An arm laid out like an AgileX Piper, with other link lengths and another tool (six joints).
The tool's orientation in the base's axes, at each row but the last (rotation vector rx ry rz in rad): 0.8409 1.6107 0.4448; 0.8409 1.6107 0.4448; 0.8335 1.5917 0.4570; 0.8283 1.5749 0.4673; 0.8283 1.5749 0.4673; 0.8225 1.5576 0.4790; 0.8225 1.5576 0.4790; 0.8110 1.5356 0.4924; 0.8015 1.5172 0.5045; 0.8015 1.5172 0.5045; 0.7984 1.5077 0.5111; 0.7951 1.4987 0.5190; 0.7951 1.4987 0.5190
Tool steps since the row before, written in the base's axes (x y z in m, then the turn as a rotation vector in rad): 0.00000 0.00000 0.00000 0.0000 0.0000 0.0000; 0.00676 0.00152 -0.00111 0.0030 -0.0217 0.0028; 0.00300 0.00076 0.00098 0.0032 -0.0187 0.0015; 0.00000 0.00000 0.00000 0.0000 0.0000 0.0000; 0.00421 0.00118 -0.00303 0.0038 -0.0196 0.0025; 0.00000 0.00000 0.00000 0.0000 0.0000 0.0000; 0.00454 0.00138 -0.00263 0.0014 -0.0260 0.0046; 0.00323 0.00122 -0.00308 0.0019 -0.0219 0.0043; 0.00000 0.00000 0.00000 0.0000 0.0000 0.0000; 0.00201 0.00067 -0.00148 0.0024 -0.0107 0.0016; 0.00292 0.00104 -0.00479 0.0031 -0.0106 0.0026; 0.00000 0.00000 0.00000 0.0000 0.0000 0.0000; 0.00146 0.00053 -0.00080 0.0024 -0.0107 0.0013
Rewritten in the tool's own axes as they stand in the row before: 0.00000 0.00000 0.00000 0.0000 0.0000 0.0000; 0.00164 0.00209 0.00649 -0.0178 -0.0117 0.0058; -0.00018 0.00196 0.00258 -0.0148 -0.0105 0.0058; 0.00000 0.00000 0.00000 0.0000 0.0000 0.0000; 0.00289 -0.00035 0.00445 -0.0161 -0.0103 0.0063; 0.00000 0.00000 0.00000 0.0000 0.0000 0.0000; 0.00281 0.00006 0.00464 -0.0222 -0.0135 0.0047; 0.00304 -0.00076 0.00341 -0.0190 -0.0109 0.0046; 0.00000 0.00000 0.00000 0.0000 0.0000 0.0000; 0.00155 -0.00026 0.00205 -0.0089 -0.0054 0.0037; 0.00409 -0.00230 0.00324 -0.0095 -0.0045 0.0043; 0.00000 0.00000 0.00000 0.0000 0.0000 0.0000; 0.00099 0.00000 0.00144 -0.0087 -0.0057 0.0038
